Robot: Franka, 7 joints.
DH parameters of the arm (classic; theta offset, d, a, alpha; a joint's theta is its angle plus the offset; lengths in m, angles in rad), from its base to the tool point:
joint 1: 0 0.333 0 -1.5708
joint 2: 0 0 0 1.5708
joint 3: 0 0.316 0.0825 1.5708
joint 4: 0 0 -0.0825 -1.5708
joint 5: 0 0.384 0 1.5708
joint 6: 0 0 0.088 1.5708
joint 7: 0 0.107 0 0
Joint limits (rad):
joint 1: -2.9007..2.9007
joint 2: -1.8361..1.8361
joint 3: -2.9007..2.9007
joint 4: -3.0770..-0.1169
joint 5: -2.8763..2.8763
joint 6: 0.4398..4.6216
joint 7: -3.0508..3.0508
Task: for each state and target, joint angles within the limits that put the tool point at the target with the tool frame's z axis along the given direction. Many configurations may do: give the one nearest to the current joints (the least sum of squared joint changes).
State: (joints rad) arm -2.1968 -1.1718 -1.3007 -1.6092 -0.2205 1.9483 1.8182
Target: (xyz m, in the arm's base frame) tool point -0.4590 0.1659 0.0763 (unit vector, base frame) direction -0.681 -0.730 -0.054
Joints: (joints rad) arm -1.8889 -1.7605 -2.0456 -2.3208 -0.0244 2.8154 1.8182
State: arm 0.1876 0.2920 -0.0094 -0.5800 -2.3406 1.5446 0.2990
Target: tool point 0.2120 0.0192 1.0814 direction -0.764 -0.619 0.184
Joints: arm 0.2211 -0.0642 0.1083 -0.8701 -2.7258 1.0000 0.2990
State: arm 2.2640 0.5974 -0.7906 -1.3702 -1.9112 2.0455 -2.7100
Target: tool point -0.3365 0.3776 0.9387 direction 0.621 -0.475 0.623
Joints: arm 2.8443 0.5971 -1.1009 -0.7239 -2.2380 1.1913 -2.7100
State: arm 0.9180 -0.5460 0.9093 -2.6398 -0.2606 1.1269 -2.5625
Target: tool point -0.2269 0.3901 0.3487 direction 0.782 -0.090 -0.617
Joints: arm 1.1543 0.0399 1.0896 -2.2236 -0.6164 1.5054 -2.5625
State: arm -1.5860 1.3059 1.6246 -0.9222 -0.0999 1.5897 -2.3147
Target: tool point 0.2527 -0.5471 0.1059 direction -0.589 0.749 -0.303
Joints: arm -1.5636 1.3497 0.8533 -1.0461 -0.7511 0.7843 -2.3147
